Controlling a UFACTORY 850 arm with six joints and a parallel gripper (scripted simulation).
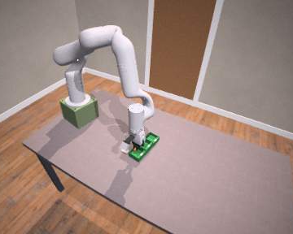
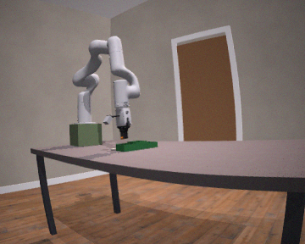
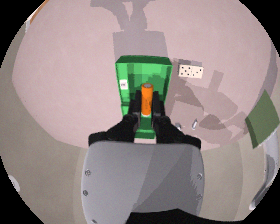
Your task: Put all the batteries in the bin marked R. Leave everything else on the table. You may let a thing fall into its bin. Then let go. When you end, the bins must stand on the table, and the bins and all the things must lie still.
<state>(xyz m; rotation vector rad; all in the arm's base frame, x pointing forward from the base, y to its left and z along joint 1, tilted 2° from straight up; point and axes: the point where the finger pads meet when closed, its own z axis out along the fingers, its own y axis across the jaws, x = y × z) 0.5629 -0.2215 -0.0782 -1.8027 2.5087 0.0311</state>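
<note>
The green three-compartment bin is 8 cm to the left of my hand, 7 cm below it and 3 cm ahead of it. Round my hand: grey piece (21 cm to the left, 11 cm behind, 8 cm below); then orange battery (2 cm below); then pale block (9 cm below, 8 cm behind, 1 cm to the left).
</note>
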